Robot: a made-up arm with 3 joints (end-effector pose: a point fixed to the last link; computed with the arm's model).
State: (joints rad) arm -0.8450 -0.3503 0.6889
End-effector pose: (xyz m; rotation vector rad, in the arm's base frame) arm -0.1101 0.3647 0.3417 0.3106 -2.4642 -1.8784
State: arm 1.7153 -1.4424 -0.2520
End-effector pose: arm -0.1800 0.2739 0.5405 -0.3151 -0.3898 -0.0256
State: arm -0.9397 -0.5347 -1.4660
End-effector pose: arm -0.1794 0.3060 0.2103 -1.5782 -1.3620 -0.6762
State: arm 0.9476 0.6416 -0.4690
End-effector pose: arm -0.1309 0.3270 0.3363 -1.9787 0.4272 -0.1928
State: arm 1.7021 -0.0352 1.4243
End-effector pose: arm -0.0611 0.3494 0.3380 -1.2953 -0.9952 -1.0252
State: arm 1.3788 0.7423 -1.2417
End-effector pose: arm -0.1020 0.3430 0.3797 -1.6897 1.5602 0.6536
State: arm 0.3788 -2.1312 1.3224
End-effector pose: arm -0.3395 0.2306 0.3909 1.8063 -1.1872 -0.9092
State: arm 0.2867 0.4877 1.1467
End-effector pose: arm -0.0154 0.2907 0.3461 -1.3101 -1.6577 -1.8582
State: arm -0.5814 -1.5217 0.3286
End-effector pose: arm -0.1915 0.3025 0.2109 0.7103 -2.6765 -0.4947
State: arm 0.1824 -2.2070 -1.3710
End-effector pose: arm -0.2450 0.1204 0.2703 -0.7869 -2.2255 0.7159
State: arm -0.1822 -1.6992 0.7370
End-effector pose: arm -0.2722 0.2974 0.2675 1.1963 -2.1701 -0.5982
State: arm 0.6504 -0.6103 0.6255
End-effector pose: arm -0.1650 0.3670 0.3945 -0.5465 -1.3885 -1.1186
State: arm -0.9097 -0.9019 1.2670
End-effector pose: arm -0.1844 0.3702 0.2898 -1.5146 2.2052 1.0900
